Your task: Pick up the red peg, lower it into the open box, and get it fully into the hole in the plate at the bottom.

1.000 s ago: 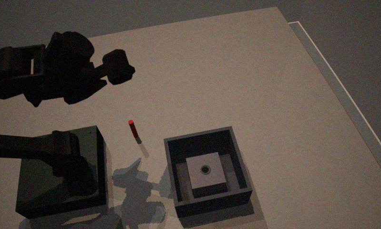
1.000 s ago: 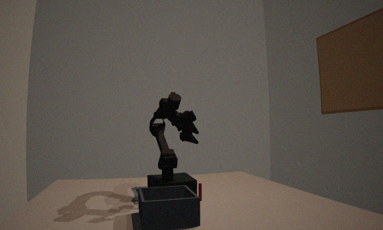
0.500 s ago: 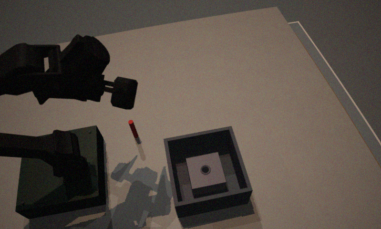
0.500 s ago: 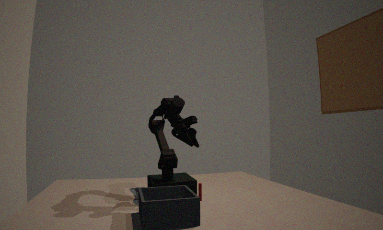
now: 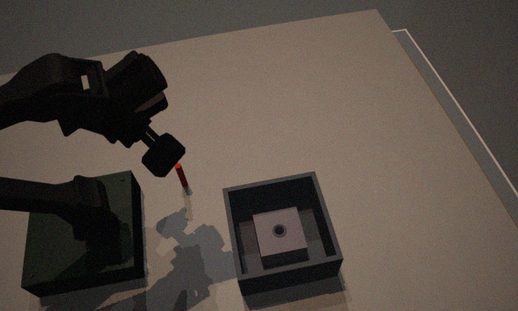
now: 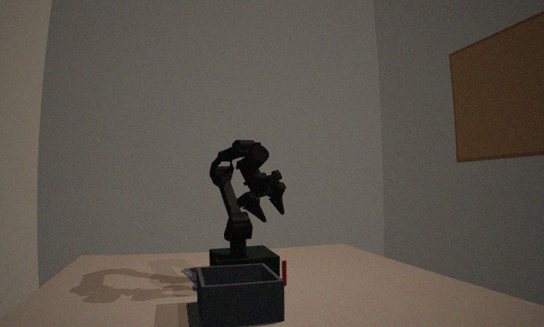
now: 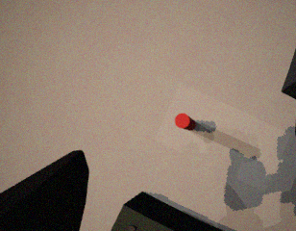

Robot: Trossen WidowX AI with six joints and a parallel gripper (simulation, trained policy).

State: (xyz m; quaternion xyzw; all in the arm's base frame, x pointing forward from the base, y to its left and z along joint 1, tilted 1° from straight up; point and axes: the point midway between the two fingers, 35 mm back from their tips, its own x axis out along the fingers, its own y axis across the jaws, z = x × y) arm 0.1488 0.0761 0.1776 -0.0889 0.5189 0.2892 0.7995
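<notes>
My gripper tip is now 1 cm short of the red peg, 3 cm to the right of it and 18 cm above it. The rest, counted from my gripper tip: grey plate 19 cm ahead, 16 cm to the right, 17 cm below; grey box 19 cm ahead, 16 cm to the right, 19 cm below.
</notes>
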